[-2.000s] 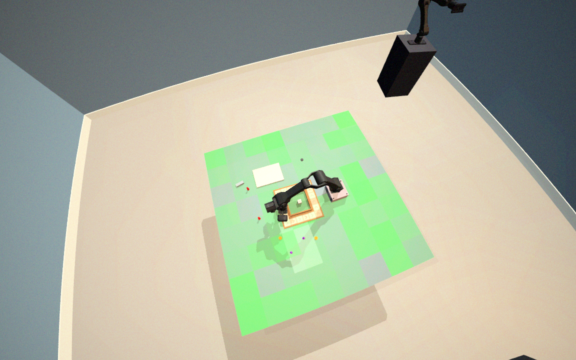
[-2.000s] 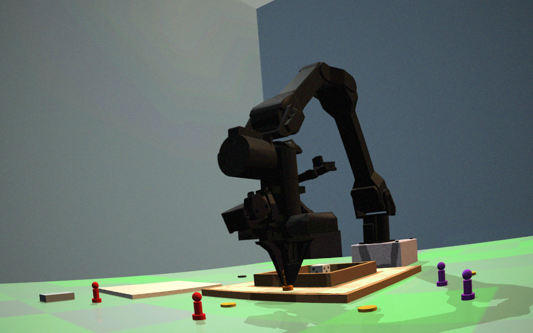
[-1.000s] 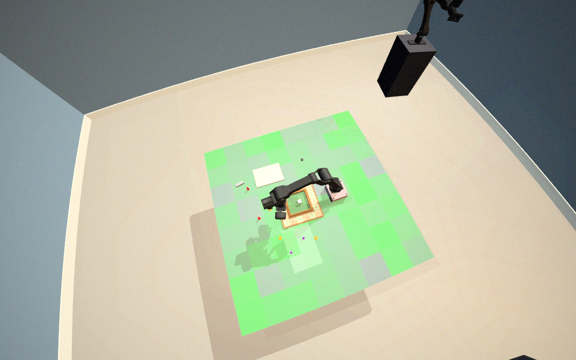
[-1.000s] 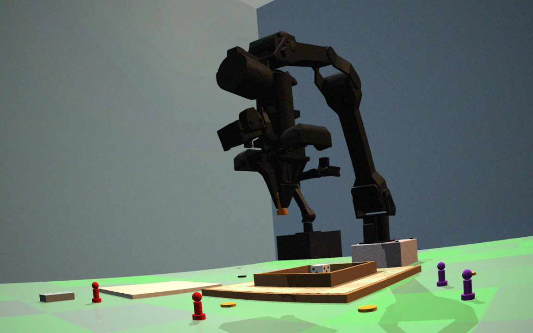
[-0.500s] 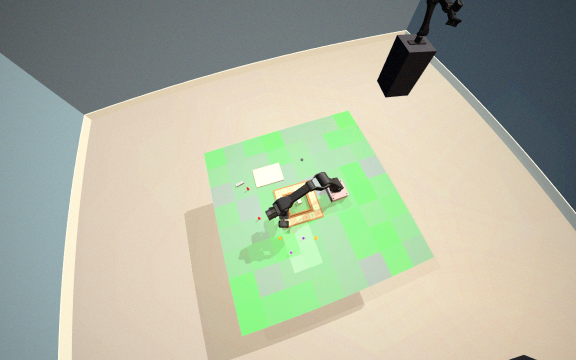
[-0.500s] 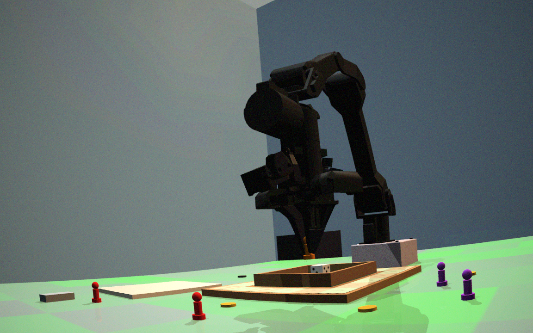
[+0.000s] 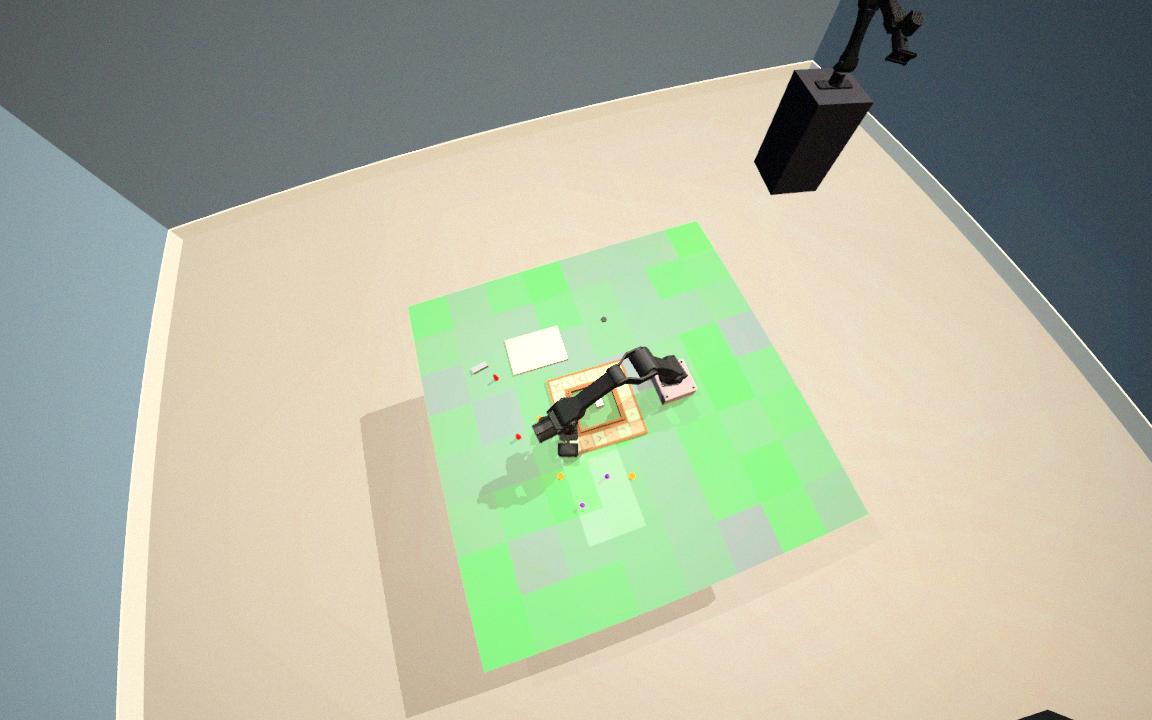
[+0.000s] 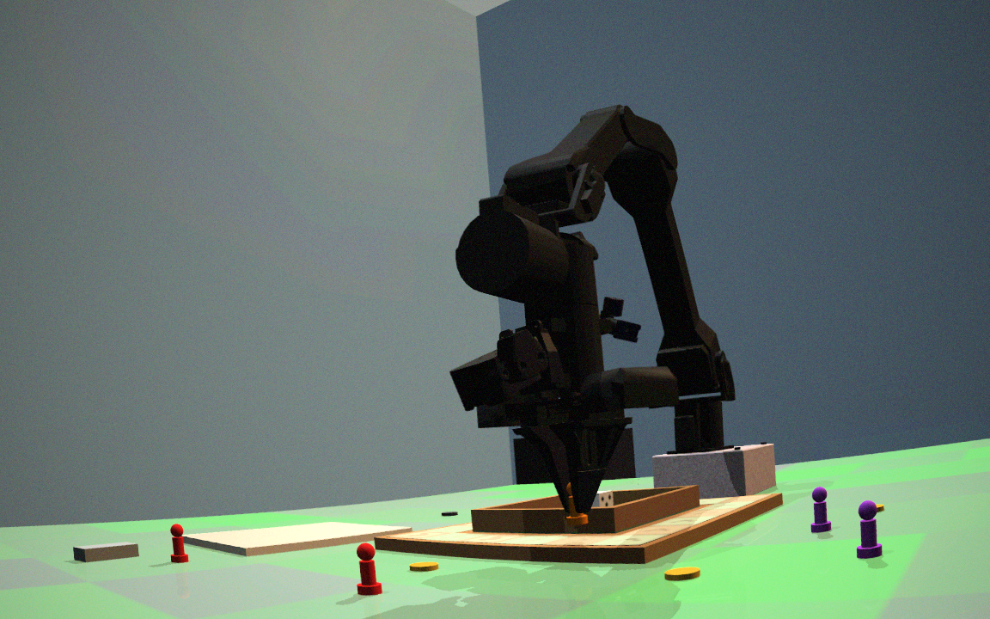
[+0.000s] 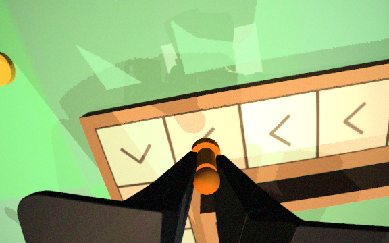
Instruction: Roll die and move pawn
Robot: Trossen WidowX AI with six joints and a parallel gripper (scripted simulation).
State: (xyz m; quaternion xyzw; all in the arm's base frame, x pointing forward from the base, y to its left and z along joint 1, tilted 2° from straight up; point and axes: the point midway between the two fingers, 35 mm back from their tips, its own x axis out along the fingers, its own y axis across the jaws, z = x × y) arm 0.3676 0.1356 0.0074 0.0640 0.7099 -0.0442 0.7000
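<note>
The orange pawn is 1 cm above my gripper tip. Also, from my gripper tip: white sheet 34 cm to the right, 8 cm ahead, 3 cm below; grey block 30 cm ahead, 29 cm to the right, 3 cm below.
</note>
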